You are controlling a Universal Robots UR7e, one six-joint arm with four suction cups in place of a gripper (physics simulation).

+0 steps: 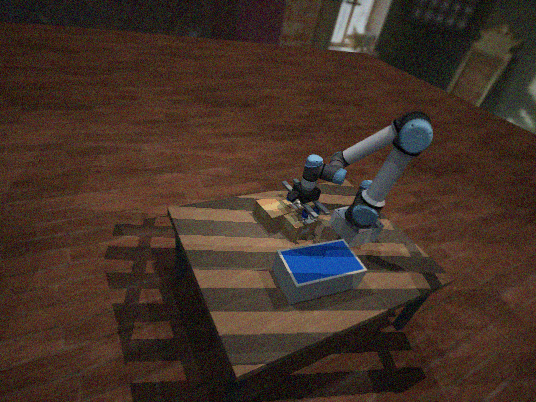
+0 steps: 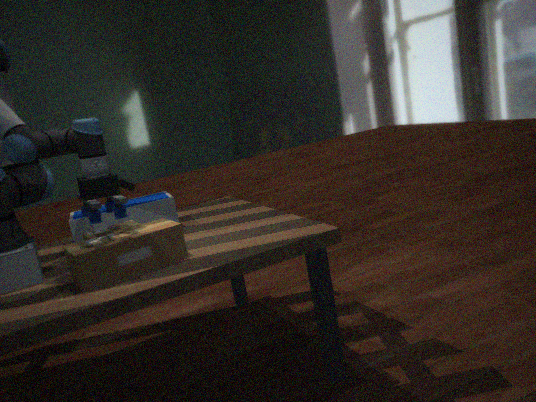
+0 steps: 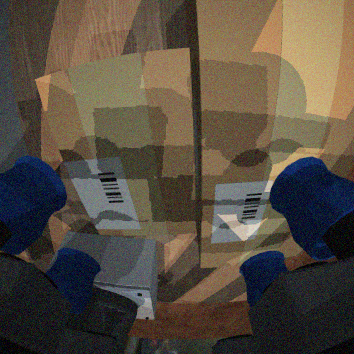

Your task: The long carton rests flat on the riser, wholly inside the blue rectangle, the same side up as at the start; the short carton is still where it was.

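Frame: origin at the arm's base, x left, y back, z up, level; millimetres.
Seen in the pictures: hand, its tool point: [image 2: 104, 216] [image 3: 166, 238]; arm's base, origin of its link: [image 2: 1, 248] [image 3: 101, 300].
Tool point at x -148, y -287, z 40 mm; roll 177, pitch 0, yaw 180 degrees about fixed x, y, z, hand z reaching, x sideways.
Pixels of each thing's middle, then the offset from my tool point to it. Level surfaces: height alone.
- long carton, middle of its body: [image 3: 265, 142] [image 2: 126, 251] [image 1: 284, 209] dz -98, dx -99, dy -23 mm
- short carton, middle of its body: [image 3: 138, 145] [image 2: 115, 244] [image 1: 298, 224] dz -98, dx +34, dy -17 mm
- grey riser, middle of its body: [image 2: 125, 220] [image 1: 318, 269] dz -88, dx +325, dy -110 mm
- blue rectangle, middle of its body: [image 2: 121, 204] [image 1: 322, 260] dz -28, dx +325, dy -110 mm
- striped wooden table, height of its surface: dz -148 mm
Two brown cartons lie side by side on the table, each with a grey barcode label. The long carton [image 1: 268, 209] [image 2: 152, 241] [image 3: 239, 88] is the one farther from the riser. The short carton [image 1: 295, 224] [image 3: 116, 105] lies between it and the riser, with a narrow gap between the two. My suction gripper [image 1: 306, 210] [image 2: 104, 210] [image 3: 170, 242] hangs close over the cartons and straddles the gap, with blue cups over each carton. It holds nothing. The grey riser [image 1: 314, 289] [image 2: 152, 208] carries the blue rectangle [image 1: 322, 261] [image 2: 144, 198], which is bare.
The striped wooden table [image 1: 246, 319] [image 2: 258, 239] stands on a dark wood floor. The arm's grey base block [image 1: 346, 229] [image 3: 116, 260] sits just behind the riser and beside the cartons. The table edges drop off near the riser's front.
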